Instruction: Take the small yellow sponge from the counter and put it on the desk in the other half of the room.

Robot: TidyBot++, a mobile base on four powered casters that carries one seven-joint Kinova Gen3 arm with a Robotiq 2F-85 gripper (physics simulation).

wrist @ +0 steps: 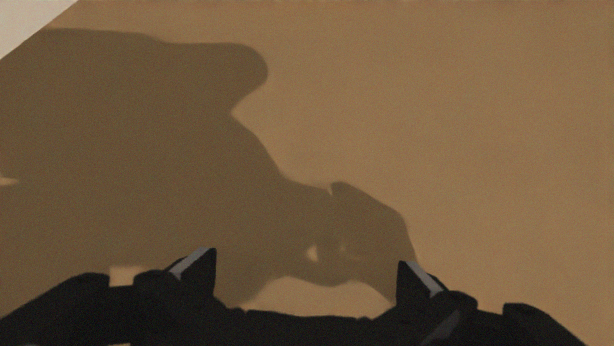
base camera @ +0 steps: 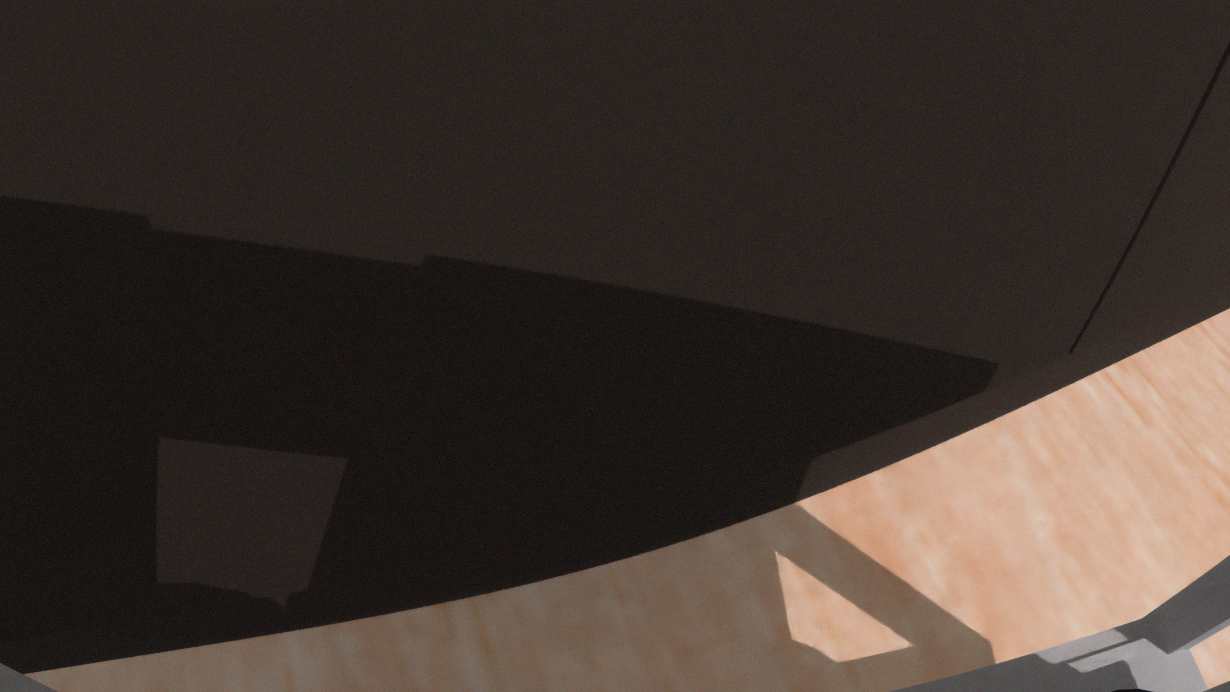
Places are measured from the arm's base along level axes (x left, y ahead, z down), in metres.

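Pixels of known places: gripper, fingertip midpoint: (wrist: 305, 274).
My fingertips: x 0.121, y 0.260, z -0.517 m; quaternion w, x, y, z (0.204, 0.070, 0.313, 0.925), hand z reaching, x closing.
Observation:
Behind a point stands the place of what it marks.
My gripper (wrist: 305, 274) {x 0.121, y 0.260, z -0.517 m} is open and empty in the wrist view, its two fingertips wide apart above the brown counter top (wrist: 500, 150) {x 0.052, y 0.389, z -0.513 m}. The gripper and arm cast a dark shadow on the counter top, on the left and between the fingers. The yellow sponge does not show in the wrist view or the base camera view. The desk cannot be made out in either view.
In the base camera view a large dark front (base camera: 602, 172) {x -0.001, y 0.214, z 0.117 m} fills most of the picture, with a thin vertical seam at the right. Pale wooden floor (base camera: 1075, 481) {x -0.333, y 0.283, z 0.397 m} runs along its lower edge. A pale surface (wrist: 25, 17) {x 1.051, y 0.560, z -0.232 m} shows past the counter's edge at the wrist view's top left.

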